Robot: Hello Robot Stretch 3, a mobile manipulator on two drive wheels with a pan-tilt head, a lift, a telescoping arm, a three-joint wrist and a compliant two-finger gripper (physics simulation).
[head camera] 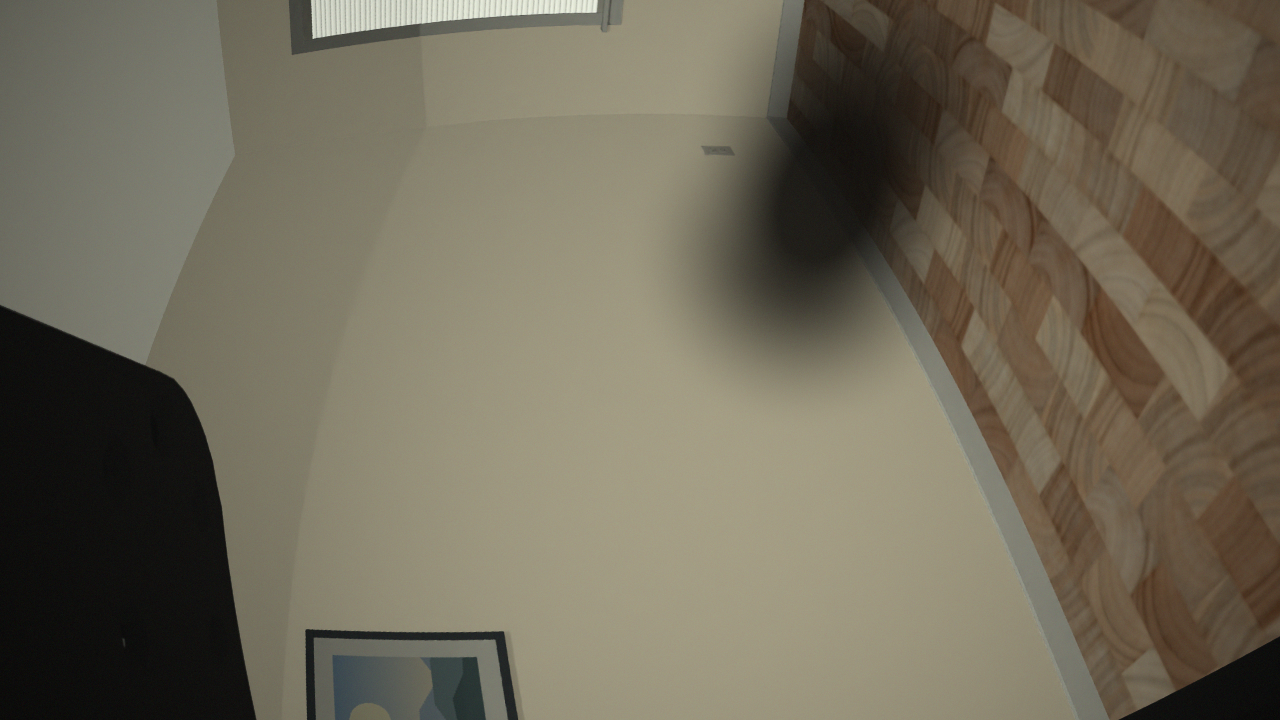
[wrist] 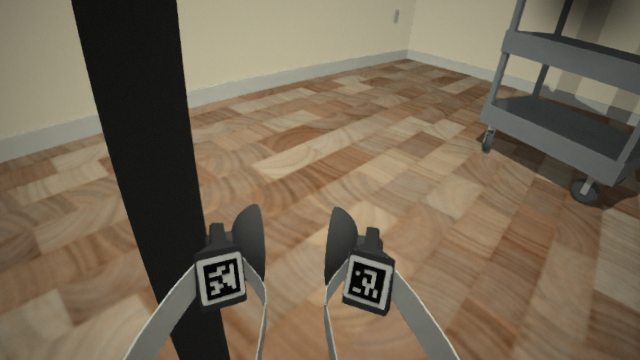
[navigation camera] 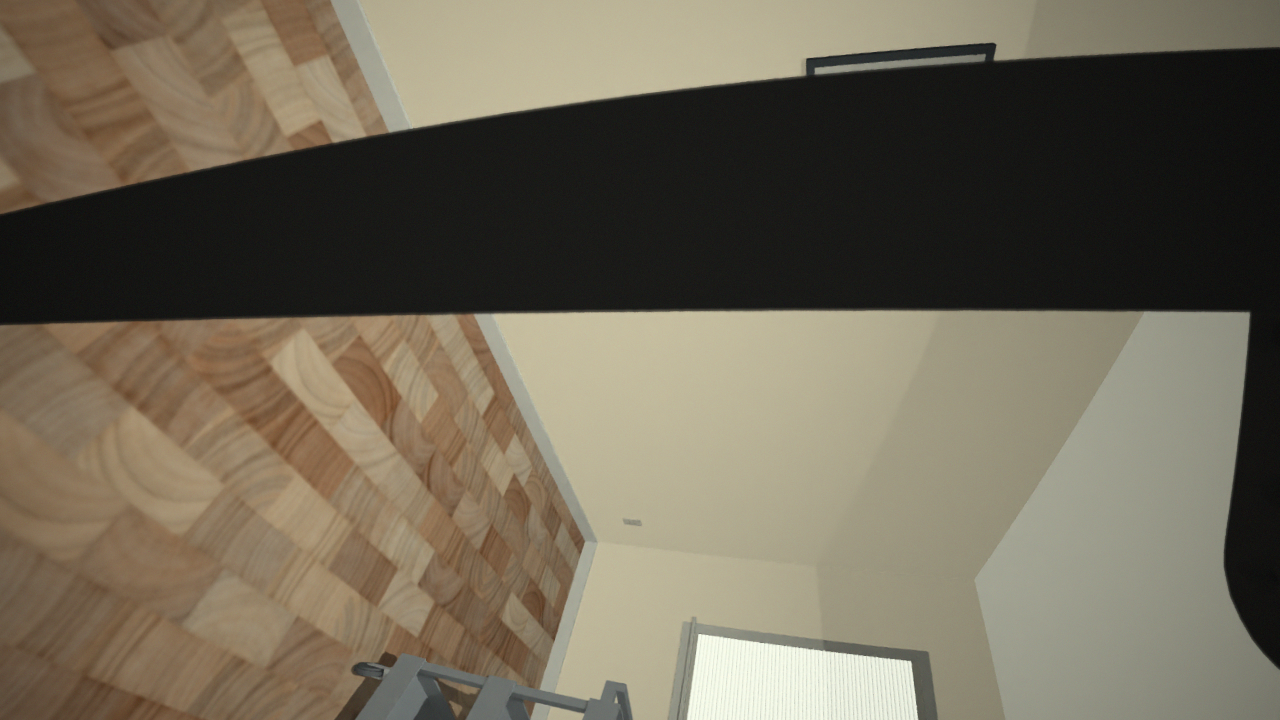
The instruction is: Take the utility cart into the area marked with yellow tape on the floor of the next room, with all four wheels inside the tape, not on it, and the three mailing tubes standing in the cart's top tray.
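Frame: origin at the robot's base, x right, y up, z back, level; millimetres.
Where they show: gripper, fingertip midpoint: (wrist: 294,232).
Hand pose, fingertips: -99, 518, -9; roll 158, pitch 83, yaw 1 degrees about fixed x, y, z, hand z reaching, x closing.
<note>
After its pixels a point has its place, as x, y, z.
The grey utility cart (navigation camera: 505,694) @[-1159, 530, -1024] (wrist: 570,55) @[-934, 508, -1106] stands on the wood floor. Its lower trays and two of its wheels show at the right of the wrist view, and a part of its frame shows at the bottom edge of the navigation view. My gripper (wrist: 294,232) @[-99, 519, -9] is open, with a gap between its two dark fingertips and nothing between them. It is apart from the cart, which stands farther off to the right. The cart's top tray, the three mailing tubes and the yellow tape do not show in these views.
A dark mast (wrist: 145,150) @[-116, 563, 66] stands left of the gripper. A beige wall (head camera: 626,402) @[-2122, 959, -223] (navigation camera: 716,402) @[-2200, 995, -322] with a pale baseboard runs along the floor. A framed picture (head camera: 402,680) @[-1633, 1550, 368] and a window (head camera: 456,13) @[-2680, 1409, -1804] (navigation camera: 801,676) @[-2586, 1437, -1877] are on the walls. Dark robot parts block some of the head and navigation views.
</note>
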